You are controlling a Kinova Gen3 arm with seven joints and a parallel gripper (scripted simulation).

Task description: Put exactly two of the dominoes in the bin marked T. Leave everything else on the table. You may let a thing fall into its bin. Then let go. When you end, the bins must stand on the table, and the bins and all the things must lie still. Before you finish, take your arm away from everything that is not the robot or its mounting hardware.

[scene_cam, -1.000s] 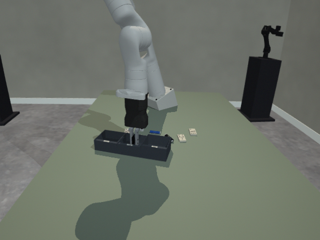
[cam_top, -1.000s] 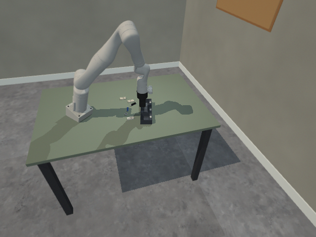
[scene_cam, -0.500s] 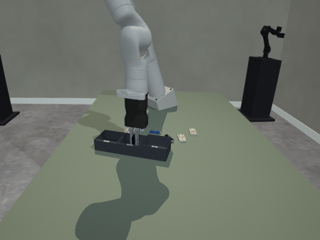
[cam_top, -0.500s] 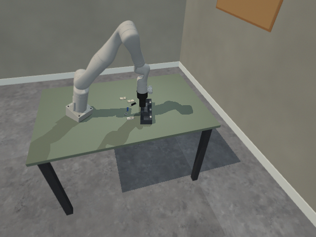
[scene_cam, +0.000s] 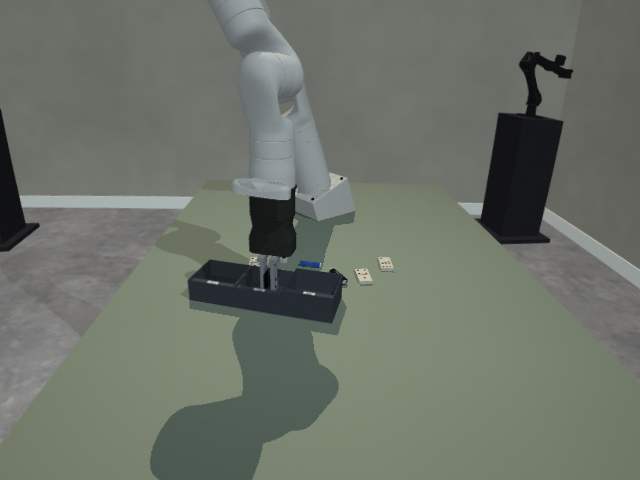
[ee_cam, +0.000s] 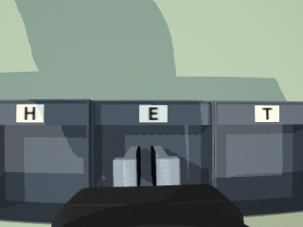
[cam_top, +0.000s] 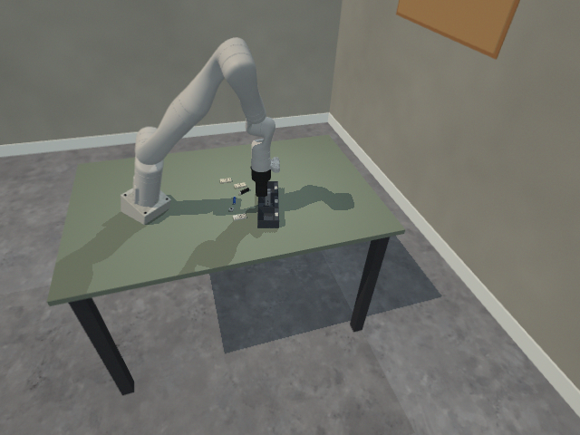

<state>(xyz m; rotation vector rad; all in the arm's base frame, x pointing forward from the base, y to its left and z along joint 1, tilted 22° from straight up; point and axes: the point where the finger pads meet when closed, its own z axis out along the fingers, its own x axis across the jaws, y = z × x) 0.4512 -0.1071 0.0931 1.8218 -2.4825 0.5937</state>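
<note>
The dark three-part bin is 10 mm to the right of my hand and 10 mm below it. Round my hand: blue cylinder 120 mm behind, 90 mm to the left, 30 mm below; small grey nut 150 mm behind, 30 mm to the left, 30 mm below; black cylinder 130 mm to the left, 60 mm behind, 30 mm below.
</note>
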